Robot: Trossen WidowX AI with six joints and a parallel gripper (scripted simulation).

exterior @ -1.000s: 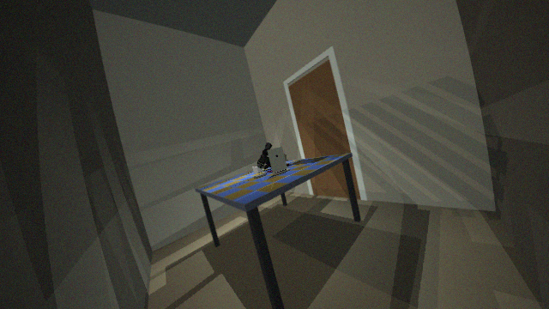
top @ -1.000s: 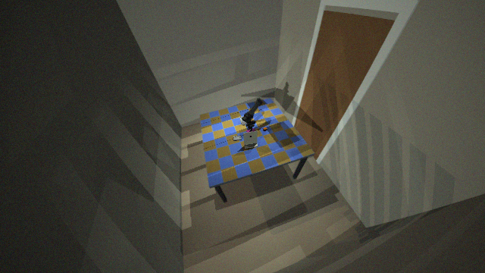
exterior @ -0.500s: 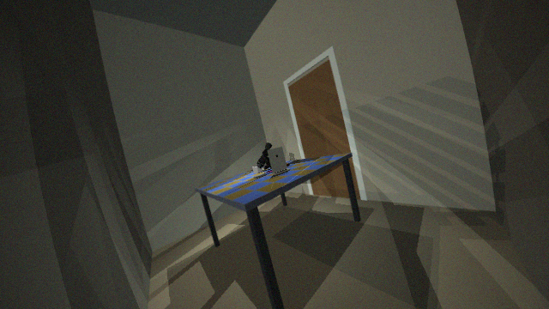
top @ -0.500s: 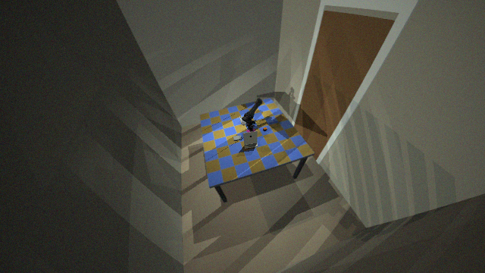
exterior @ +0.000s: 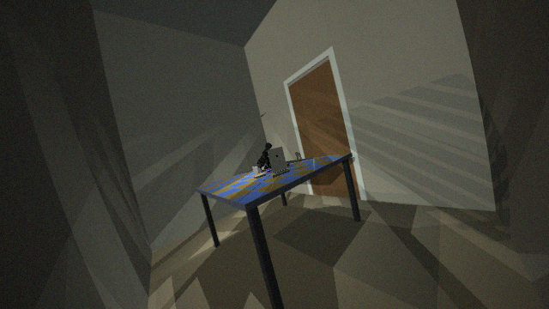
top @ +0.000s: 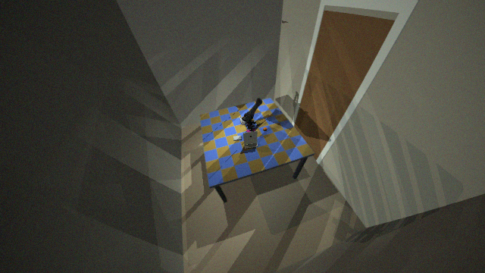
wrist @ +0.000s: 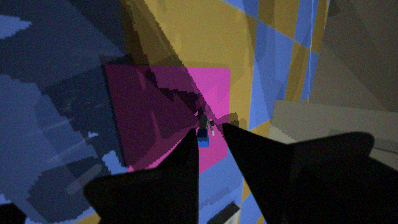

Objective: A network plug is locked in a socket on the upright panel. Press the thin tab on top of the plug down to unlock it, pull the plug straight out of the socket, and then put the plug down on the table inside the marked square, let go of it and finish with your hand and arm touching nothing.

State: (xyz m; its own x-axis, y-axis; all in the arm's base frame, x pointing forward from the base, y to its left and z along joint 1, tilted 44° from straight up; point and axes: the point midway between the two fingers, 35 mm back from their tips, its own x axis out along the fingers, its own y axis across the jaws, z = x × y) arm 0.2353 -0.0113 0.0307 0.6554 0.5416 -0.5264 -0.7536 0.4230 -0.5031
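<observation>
My gripper tip is right at the blue plug. The rest, counted from my gripper tip: orange object (4 cm ahead, 19 cm to the left, 1 cm below); upright panel (20 cm ahead, 11 cm to the right, 9 cm above).
</observation>
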